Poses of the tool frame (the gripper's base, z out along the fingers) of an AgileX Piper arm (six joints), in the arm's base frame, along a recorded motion.
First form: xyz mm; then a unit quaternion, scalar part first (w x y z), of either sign.
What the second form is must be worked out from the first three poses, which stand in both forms.
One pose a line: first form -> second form
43 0 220 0.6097 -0.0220 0.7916 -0.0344 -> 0.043 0.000 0.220 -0.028 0.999 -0.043 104.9
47 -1 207 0.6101 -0.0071 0.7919 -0.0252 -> 0.047 -0.001 0.207 -0.009 0.999 -0.032 104.8
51 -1 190 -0.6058 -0.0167 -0.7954 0.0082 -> 0.051 -0.001 0.190 0.021 1.000 -0.010 105.4
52 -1 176 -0.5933 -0.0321 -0.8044 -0.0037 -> 0.052 -0.001 0.176 0.040 0.999 0.005 107.2
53 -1 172 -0.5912 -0.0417 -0.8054 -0.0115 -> 0.053 -0.001 0.172 0.052 0.999 0.014 107.5
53 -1 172 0.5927 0.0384 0.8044 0.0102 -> 0.053 -0.001 0.172 0.048 0.999 0.013 107.3
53 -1 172 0.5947 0.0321 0.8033 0.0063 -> 0.053 -0.001 0.172 0.040 0.999 0.008 107.0
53 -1 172 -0.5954 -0.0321 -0.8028 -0.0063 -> 0.053 -0.001 0.172 0.040 0.999 0.008 106.9
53 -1 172 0.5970 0.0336 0.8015 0.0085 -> 0.053 -0.001 0.172 0.042 0.999 0.011 106.7
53 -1 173 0.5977 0.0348 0.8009 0.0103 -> 0.053 -0.001 0.173 0.043 0.999 0.013 106.6
